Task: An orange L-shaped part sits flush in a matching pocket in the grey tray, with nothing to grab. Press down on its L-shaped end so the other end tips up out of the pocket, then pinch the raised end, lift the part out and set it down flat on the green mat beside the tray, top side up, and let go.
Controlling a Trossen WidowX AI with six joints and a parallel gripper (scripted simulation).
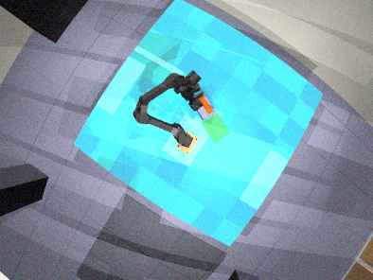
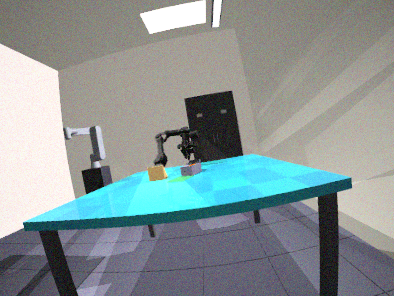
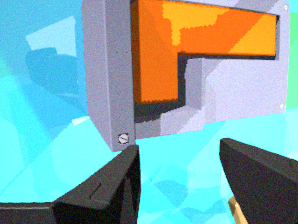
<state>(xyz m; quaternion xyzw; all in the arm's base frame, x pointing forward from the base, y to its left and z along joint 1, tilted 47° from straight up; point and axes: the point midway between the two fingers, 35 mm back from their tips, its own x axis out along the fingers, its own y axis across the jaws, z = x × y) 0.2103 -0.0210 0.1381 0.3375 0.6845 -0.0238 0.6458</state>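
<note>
Right now the orange L-shaped part is 2 cm ahead of my gripper tip, 5 cm to the right of it and 5 cm below it. Round my gripper tip: green mat 7 cm behind, 20 cm to the right, 12 cm below.
</note>
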